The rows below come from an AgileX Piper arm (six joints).
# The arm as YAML. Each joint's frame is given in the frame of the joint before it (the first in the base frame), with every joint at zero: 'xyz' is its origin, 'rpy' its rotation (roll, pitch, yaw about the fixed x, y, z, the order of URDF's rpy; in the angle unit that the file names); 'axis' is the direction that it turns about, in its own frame. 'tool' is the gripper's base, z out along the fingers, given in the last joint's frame.
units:
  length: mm
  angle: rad
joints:
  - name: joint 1
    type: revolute
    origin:
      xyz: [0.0, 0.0, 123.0]
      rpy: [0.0, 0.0, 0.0]
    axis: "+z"
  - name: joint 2
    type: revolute
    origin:
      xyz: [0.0, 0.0, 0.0]
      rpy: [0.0, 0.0, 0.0]
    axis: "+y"
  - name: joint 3
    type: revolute
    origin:
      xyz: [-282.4, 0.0, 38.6]
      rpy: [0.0, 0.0, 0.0]
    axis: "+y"
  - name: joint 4
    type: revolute
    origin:
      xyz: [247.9, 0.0, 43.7]
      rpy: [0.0, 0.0, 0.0]
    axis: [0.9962, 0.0, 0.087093]
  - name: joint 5
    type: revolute
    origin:
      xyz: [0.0, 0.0, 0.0]
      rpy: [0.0, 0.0, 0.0]
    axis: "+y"
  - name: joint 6
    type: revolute
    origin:
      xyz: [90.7, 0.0, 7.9]
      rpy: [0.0, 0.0, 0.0]
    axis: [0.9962, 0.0, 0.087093]
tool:
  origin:
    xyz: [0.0, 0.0, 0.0]
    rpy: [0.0, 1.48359, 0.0]
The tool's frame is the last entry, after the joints.
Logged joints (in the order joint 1, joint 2, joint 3, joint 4, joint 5, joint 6), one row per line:
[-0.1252, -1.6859, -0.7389, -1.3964, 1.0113, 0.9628]
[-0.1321, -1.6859, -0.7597, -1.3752, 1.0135, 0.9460]
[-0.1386, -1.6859, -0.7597, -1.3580, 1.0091, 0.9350]
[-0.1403, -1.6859, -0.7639, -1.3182, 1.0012, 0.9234]
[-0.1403, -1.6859, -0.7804, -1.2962, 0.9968, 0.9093]
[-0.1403, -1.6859, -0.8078, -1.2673, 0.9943, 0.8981]
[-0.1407, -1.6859, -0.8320, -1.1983, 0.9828, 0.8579]
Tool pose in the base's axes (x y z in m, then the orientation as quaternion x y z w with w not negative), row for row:
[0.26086, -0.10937, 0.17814, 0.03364, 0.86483, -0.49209, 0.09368]
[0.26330, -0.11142, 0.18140, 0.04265, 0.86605, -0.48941, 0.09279]
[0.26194, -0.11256, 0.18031, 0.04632, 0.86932, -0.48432, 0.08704]
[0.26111, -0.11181, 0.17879, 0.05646, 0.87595, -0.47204, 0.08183]
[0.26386, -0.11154, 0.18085, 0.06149, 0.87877, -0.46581, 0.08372]
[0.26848, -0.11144, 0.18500, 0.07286, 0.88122, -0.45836, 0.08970]
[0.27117, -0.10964, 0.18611, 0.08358, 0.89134, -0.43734, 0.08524]
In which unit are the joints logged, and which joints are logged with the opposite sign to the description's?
The joints are logged in radians. Opposite sign: joint 2.
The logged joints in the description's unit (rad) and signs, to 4 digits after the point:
[-0.1252, 1.6859, -0.7389, -1.3964, 1.0113, 0.9628]
[-0.1321, 1.6859, -0.7597, -1.3752, 1.0135, 0.9460]
[-0.1386, 1.6859, -0.7597, -1.3580, 1.0091, 0.9350]
[-0.1403, 1.6859, -0.7639, -1.3182, 1.0012, 0.9234]
[-0.1403, 1.6859, -0.7804, -1.2962, 0.9968, 0.9093]
[-0.1403, 1.6859, -0.8078, -1.2673, 0.9943, 0.8981]
[-0.1407, 1.6859, -0.8320, -1.1983, 0.9828, 0.8579]

